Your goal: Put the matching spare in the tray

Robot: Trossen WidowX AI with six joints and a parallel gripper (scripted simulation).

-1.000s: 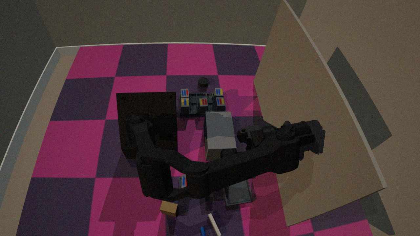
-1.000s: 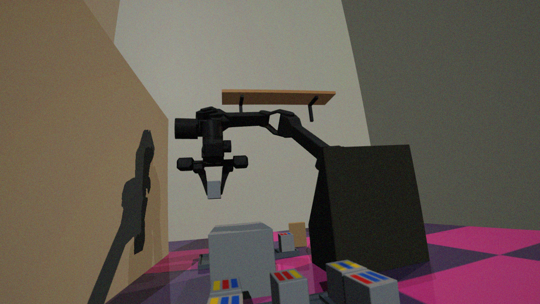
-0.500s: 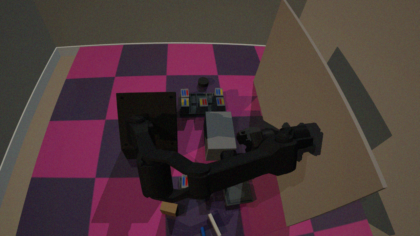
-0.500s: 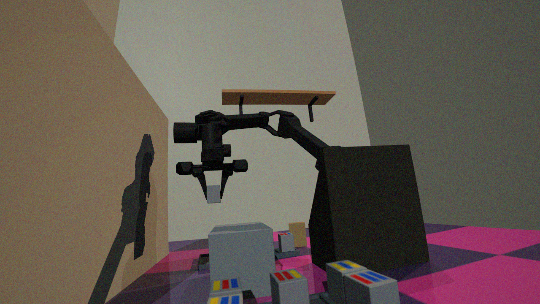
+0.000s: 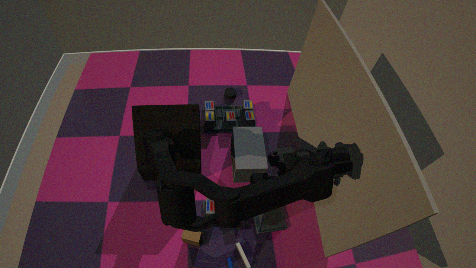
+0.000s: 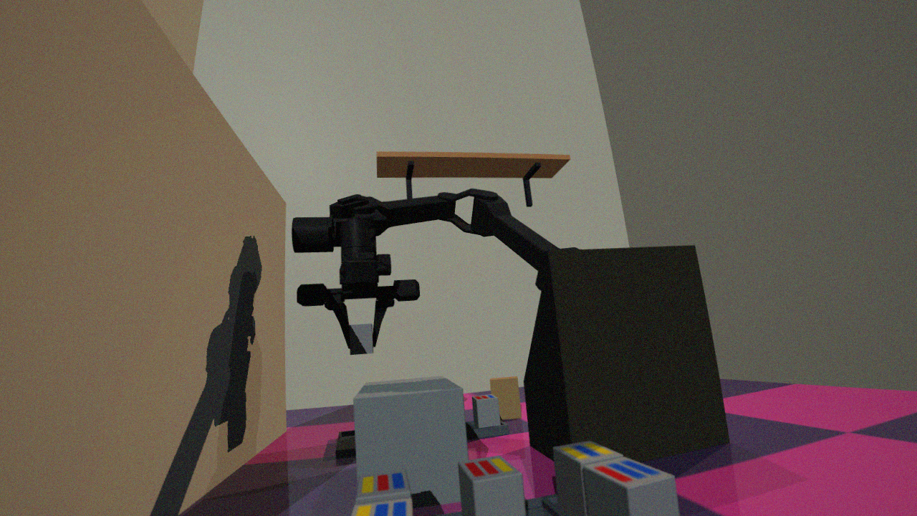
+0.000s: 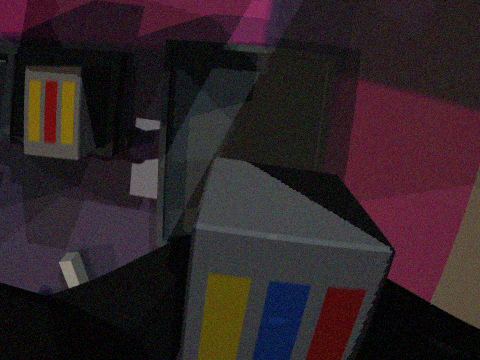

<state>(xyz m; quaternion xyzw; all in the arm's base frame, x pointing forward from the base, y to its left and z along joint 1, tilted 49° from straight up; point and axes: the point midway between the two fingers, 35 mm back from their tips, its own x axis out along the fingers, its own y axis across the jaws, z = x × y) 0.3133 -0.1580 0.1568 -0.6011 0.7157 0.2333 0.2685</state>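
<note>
The grey tray is 1 cm behind my gripper tip and 14 cm below it. Round my gripper tip: mounted unit (3 cm behind, 20 cm to the left, 9 cm below); beige wall panel (19 cm ahead, 16 cm to the left, 8 cm above); rack (14 cm behind, 3 cm to the left, 14 cm below).
</note>
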